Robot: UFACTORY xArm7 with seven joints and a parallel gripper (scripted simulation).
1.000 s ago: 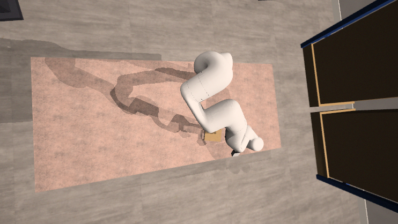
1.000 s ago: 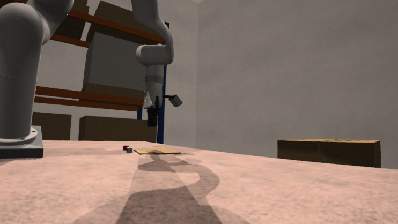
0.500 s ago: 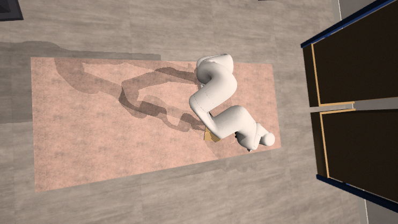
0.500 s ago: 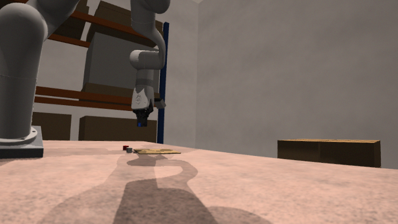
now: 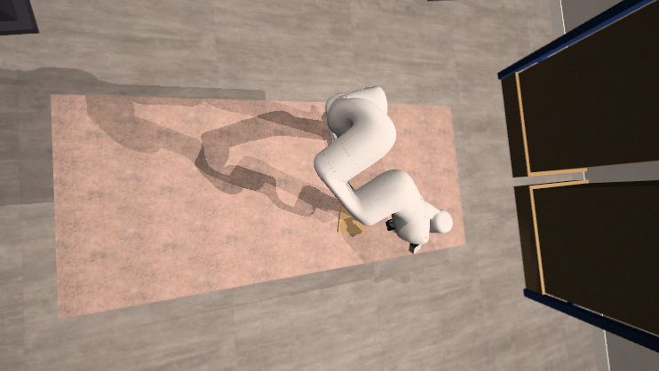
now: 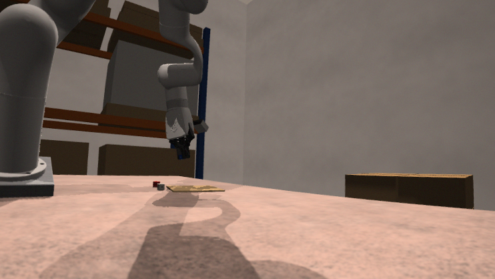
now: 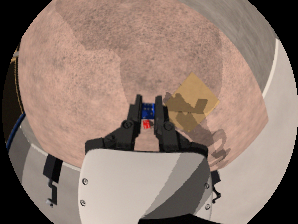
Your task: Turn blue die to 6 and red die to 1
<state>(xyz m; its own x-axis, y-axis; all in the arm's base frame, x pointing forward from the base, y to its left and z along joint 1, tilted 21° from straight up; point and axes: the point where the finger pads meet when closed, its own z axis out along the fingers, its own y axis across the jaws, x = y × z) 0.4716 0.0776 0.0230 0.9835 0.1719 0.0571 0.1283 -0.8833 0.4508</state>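
Now: hand 110 mm past the red die, 30 mm to the left of it and 100 mm above it. From my hand the other things lie so: tan mat: 50 mm behind, 130 mm to the right, 110 mm below; blue die: 10 mm behind, 10 mm below; white die: 140 mm behind, 100 mm to the right, 100 mm below.
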